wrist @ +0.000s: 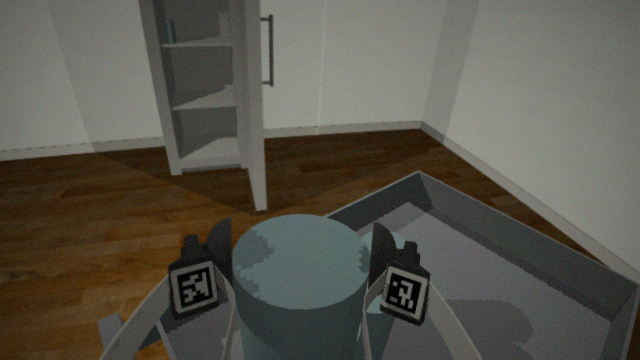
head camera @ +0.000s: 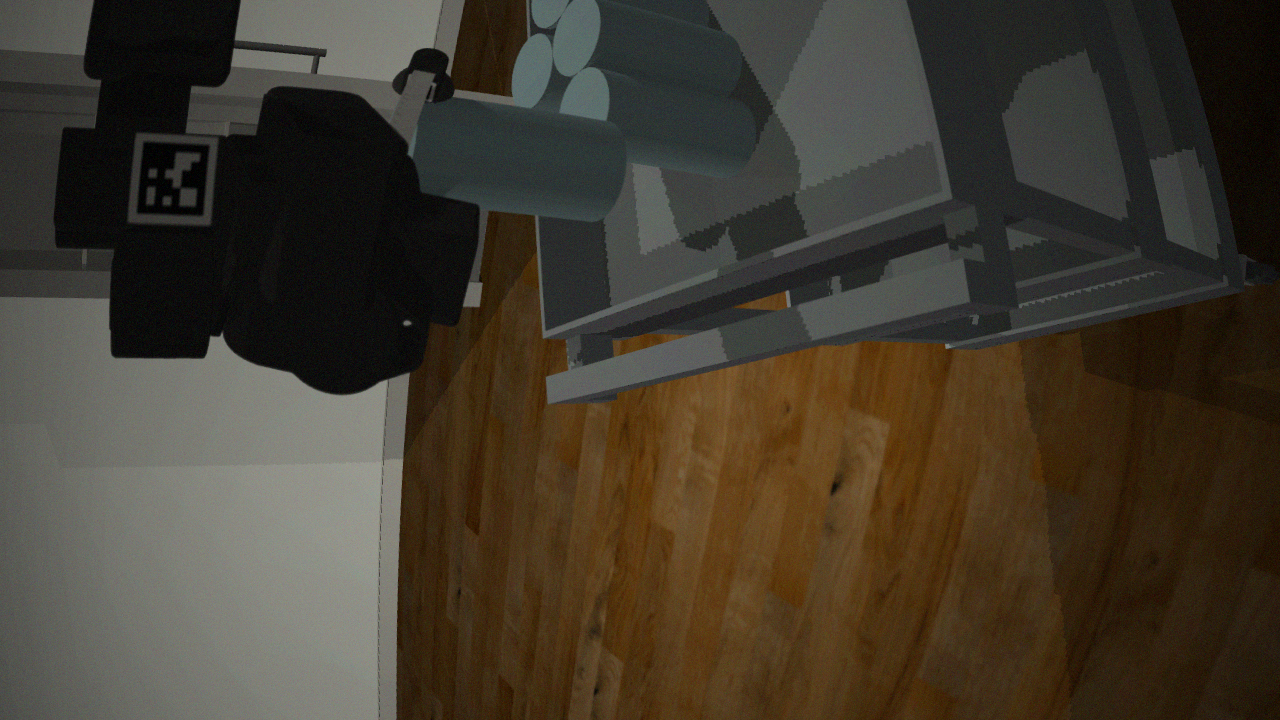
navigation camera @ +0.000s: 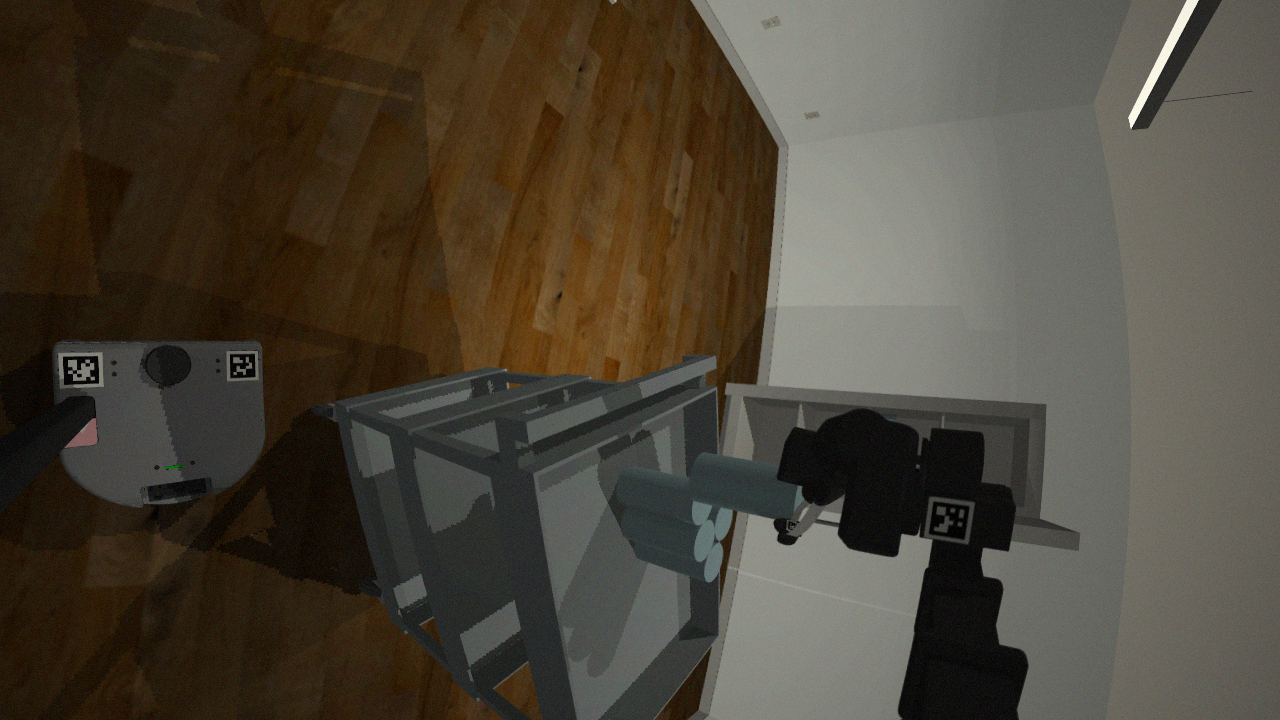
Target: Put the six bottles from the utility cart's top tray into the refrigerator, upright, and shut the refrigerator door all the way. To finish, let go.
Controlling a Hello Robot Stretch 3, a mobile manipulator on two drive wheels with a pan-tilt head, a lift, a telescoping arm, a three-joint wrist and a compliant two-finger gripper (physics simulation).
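Frame: origin at the robot's base, x left, y back, z up, level; metres.
Seen in the pictures: gripper, fingertip midpoint: (navigation camera: pixel 793 498); robot's base, origin of the base link: (navigation camera: pixel 169 363).
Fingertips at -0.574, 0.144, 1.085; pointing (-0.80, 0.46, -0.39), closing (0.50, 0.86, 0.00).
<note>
Offsets run from my fingertips to a thing's top centre, as dx, dy, dz. Level surfaces: height alone.
A pale blue bottle @(+0.023, -0.013, +0.017) (head camera: pixel 523 165) (navigation camera: pixel 742 483) (wrist: pixel 300 265) is upright between the fingers of my gripper (head camera: pixel 429 138) (navigation camera: pixel 792 490) (wrist: pixel 302 244), which is shut on it. It is raised above the cart's top tray (head camera: pixel 568 268) (navigation camera: pixel 644 694) (wrist: pixel 530 225). Several bottles @(-0.027, +0.045, -0.148) (head camera: pixel 680 125) (navigation camera: pixel 657 488) stand close together in that tray; part of one (wrist: pixel 385 240) shows behind the held bottle in the wrist view. The refrigerator (head camera: pixel 26 279) (navigation camera: pixel 895 398) (wrist: pixel 155 75) is open. One bottle (wrist: pixel 170 31) stands on its upper shelf. The door (navigation camera: pixel 1056 534) (wrist: pixel 255 150) stands out from it, its handle (wrist: pixel 271 50) outward.
The utility cart (head camera: pixel 760 335) (navigation camera: pixel 519 501) stands between my base (navigation camera: pixel 170 420) and the refrigerator. Walls rise behind the refrigerator and to the tray's right in the wrist view. Wooden floor @(dz -1.085) (head camera: pixel 760 537) (navigation camera: pixel 581 223) (wrist: pixel 75 225) lies beside the cart. My wrist partly hides the refrigerator in the head and navigation views.
</note>
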